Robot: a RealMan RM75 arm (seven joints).
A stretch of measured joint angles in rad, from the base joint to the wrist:
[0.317 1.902 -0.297 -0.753 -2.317 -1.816 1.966]
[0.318 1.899 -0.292 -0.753 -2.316 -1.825 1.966]
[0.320 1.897 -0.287 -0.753 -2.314 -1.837 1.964]
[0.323 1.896 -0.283 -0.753 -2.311 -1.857 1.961]
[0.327 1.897 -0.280 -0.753 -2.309 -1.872 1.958]
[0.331 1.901 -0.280 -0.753 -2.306 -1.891 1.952]
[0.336 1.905 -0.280 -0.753 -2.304 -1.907 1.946]
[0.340 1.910 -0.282 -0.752 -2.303 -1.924 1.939]
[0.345 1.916 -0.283 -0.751 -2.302 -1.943 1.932]
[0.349 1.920 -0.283 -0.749 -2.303 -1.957 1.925]
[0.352 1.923 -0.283 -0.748 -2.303 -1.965 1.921]
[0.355 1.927 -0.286 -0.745 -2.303 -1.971 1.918]
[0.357 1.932 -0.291 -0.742 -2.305 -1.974 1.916]
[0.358 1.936 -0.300 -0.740 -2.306 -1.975 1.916]
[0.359 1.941 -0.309 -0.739 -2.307 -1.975 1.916]
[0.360 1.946 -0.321 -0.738 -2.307 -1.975 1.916]
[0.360 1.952 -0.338 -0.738 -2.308 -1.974 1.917]
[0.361 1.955 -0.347 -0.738 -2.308 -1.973 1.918]
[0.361 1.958 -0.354 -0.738 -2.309 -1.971 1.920]
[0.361 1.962 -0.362 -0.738 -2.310 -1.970 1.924]
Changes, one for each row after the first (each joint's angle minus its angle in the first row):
[0.001 -0.003 0.005 0.000 0.001 -0.009 0.000]
[0.003 -0.005 0.010 0.000 0.003 -0.021 -0.002]
[0.006 -0.006 0.014 0.000 0.006 -0.041 -0.005]
[0.010 -0.005 0.017 0.000 0.008 -0.056 -0.008]
[0.014 -0.001 0.017 0.000 0.011 -0.075 -0.014]
[0.019 0.003 0.017 0.000 0.013 -0.091 -0.020]
[0.023 0.008 0.015 0.001 0.014 -0.108 -0.027]
[0.028 0.014 0.014 0.002 0.015 -0.127 -0.034]
[0.032 0.018 0.014 0.004 0.014 -0.141 -0.041]
[0.035 0.021 0.014 0.005 0.014 -0.149 -0.045]
[0.038 0.025 0.011 0.008 0.014 -0.155 -0.048]
[0.040 0.030 0.006 0.011 0.012 -0.158 -0.050]
[0.041 0.034 -0.003 0.013 0.011 -0.159 -0.050]
[0.042 0.039 -0.012 0.014 0.010 -0.159 -0.050]
[0.043 0.044 -0.024 0.015 0.010 -0.159 -0.050]
[0.043 0.050 -0.041 0.015 0.009 -0.158 -0.049]
[0.044 0.053 -0.050 0.015 0.009 -0.157 -0.048]
[0.044 0.056 -0.057 0.015 0.008 -0.155 -0.046]
[0.044 0.060 -0.065 0.015 0.007 -0.154 -0.042]

